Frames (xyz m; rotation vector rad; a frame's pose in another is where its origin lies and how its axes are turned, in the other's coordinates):
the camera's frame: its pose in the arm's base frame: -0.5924 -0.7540 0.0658 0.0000 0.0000 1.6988
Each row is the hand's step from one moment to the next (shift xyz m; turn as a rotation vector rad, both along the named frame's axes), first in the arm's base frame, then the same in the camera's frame.
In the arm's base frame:
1: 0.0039 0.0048 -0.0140 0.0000 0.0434 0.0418
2: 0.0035 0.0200 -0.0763 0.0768 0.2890 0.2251
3: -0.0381 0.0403 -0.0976 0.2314 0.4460 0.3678
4: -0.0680 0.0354 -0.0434 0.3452 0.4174 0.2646
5: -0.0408 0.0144 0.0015 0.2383 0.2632 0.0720
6: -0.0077 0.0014 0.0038 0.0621 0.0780 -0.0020
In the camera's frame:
1: 0.0043 -0.0045 -0.0140 0.0430 -0.0055 0.0418
2: 0.0194 -0.0060 -0.0763 0.2768 -0.1131 0.2251
3: 0.0448 0.0326 -0.0976 0.4128 -0.2864 0.3678
4: 0.0438 0.0629 -0.0434 0.3699 -0.3957 0.2646
5: 0.0195 0.0386 0.0015 0.2306 -0.2699 0.0720
6: 0.0024 0.0075 0.0038 0.0694 -0.0715 -0.0020

